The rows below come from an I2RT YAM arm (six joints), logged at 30 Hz.
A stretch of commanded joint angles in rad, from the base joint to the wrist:
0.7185 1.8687 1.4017 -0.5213 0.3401 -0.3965
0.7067 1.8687 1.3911 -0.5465 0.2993 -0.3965
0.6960 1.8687 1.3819 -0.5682 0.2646 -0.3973
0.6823 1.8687 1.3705 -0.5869 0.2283 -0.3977
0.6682 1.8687 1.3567 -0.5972 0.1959 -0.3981
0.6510 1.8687 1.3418 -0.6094 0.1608 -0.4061
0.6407 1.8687 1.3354 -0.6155 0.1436 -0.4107
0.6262 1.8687 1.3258 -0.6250 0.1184 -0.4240
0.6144 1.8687 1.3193 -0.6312 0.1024 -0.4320
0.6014 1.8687 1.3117 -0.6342 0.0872 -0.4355
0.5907 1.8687 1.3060 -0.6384 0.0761 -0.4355
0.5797 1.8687 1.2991 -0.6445 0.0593 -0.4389
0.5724 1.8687 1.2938 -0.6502 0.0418 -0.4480
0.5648 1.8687 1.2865 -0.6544 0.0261 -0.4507
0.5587 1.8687 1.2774 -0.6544 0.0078 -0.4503
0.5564 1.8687 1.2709 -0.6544 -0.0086 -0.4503
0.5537 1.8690 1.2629 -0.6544 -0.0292 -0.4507
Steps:
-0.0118 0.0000 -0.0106 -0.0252 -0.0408 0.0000
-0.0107 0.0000 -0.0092 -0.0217 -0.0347 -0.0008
-0.0137 0.0000 -0.0114 -0.0187 -0.0363 -0.0004
-0.0141 0.0000 -0.0138 -0.0103 -0.0324 -0.0004
-0.0172 0.0000 -0.0149 -0.0122 -0.0351 -0.0080
-0.0103 0.0000 -0.0064 -0.0061 -0.0172 -0.0046
-0.0145 0.0000 -0.0096 -0.0095 -0.0252 -0.0133
-0.0118 0.0000 -0.0065 -0.0062 -0.0160 -0.0080
-0.0130 0.0000 -0.0076 -0.0030 -0.0152 -0.0035
-0.0107 0.0000 -0.0057 -0.0042 -0.0111 0.0000
-0.0110 0.0000 -0.0069 -0.0061 -0.0168 -0.0034
-0.0073 0.0000 -0.0053 -0.0057 -0.0175 -0.0091
-0.0076 0.0000 -0.0073 -0.0042 -0.0157 -0.0027
-0.0061 0.0000 -0.0091 0.0000 -0.0183 0.0004
-0.0023 0.0000 -0.0065 0.0000 -0.0164 0.0000
-0.0027 0.0003 -0.0080 0.0000 -0.0206 -0.0004

